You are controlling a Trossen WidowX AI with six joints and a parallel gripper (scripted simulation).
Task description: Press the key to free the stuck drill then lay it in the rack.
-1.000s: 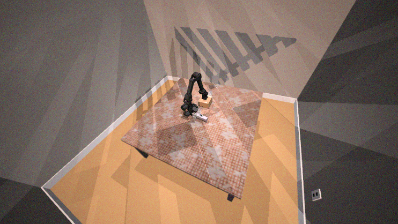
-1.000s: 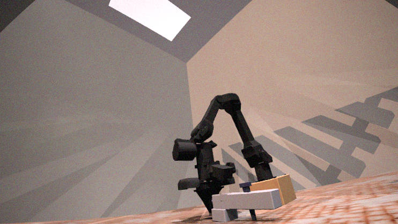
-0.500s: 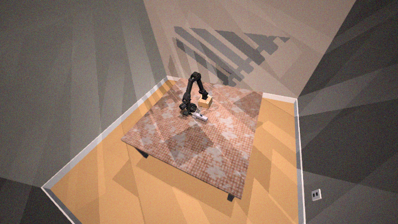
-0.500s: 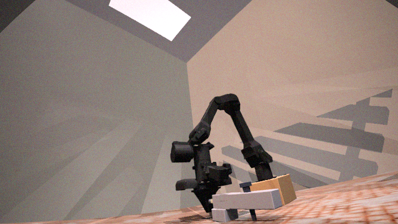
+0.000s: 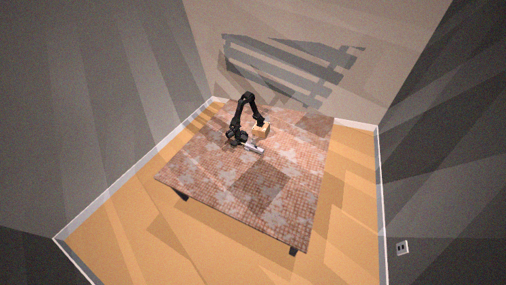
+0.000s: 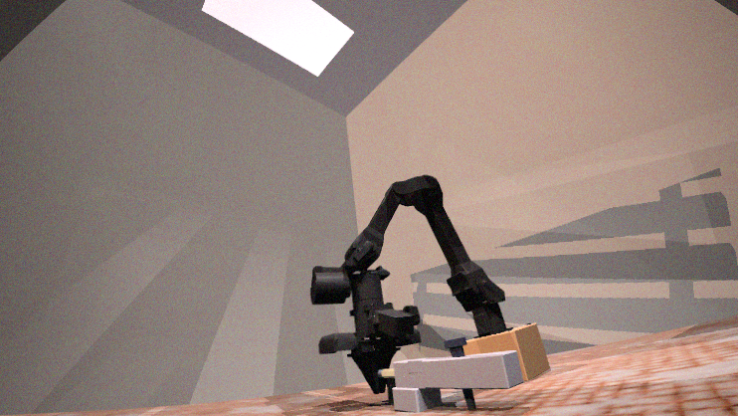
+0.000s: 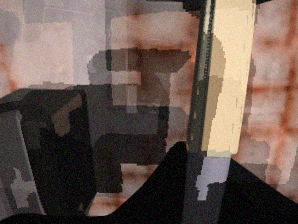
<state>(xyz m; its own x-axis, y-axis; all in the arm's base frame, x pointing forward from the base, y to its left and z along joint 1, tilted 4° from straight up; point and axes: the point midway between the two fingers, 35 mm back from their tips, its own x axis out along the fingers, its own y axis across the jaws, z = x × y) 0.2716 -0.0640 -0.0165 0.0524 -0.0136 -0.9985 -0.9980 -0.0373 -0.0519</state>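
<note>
Right now the drill is 50 mm to the left of my gripper tip and 30 mm above it. The rest, counted from my gripper tip: dark key 180 mm to the left, 30 mm above, 10 mm behind; then dark block 70 mm behind, 20 mm to the right; then grey block 150 mm to the left, 20 mm above, 10 mm behind.
</note>
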